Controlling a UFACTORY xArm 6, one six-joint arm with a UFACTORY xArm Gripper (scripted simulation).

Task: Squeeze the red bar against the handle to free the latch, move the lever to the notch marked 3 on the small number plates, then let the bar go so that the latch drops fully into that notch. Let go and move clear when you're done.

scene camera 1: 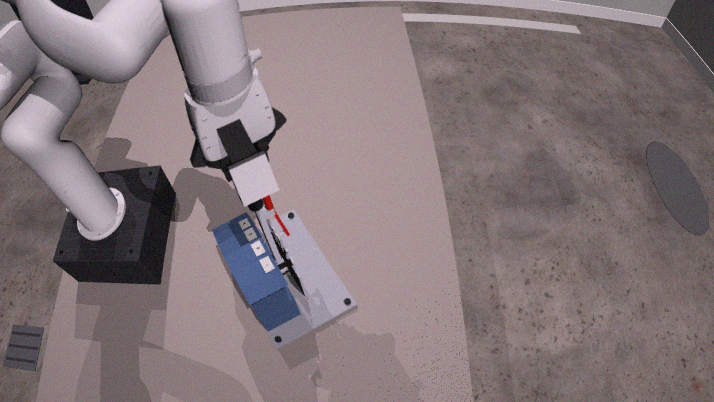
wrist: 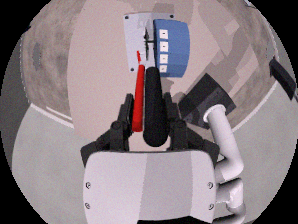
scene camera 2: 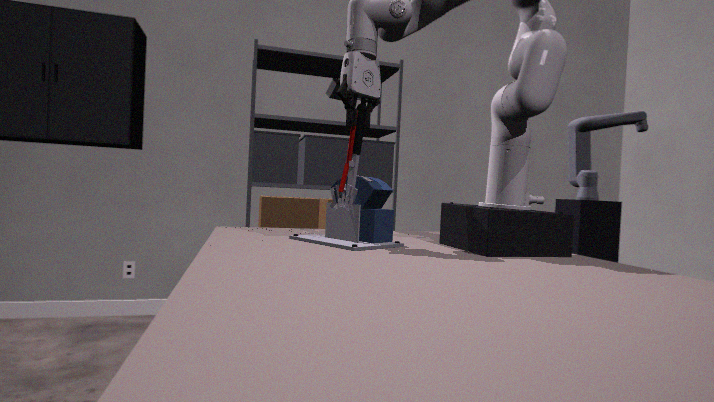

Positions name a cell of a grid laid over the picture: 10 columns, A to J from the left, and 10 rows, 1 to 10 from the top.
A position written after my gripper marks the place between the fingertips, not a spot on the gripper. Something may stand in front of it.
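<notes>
Scene camera 1 shows me my gripper (scene camera 1: D5), and in the wrist view I find the gripper (wrist: E5) as well.
</notes>
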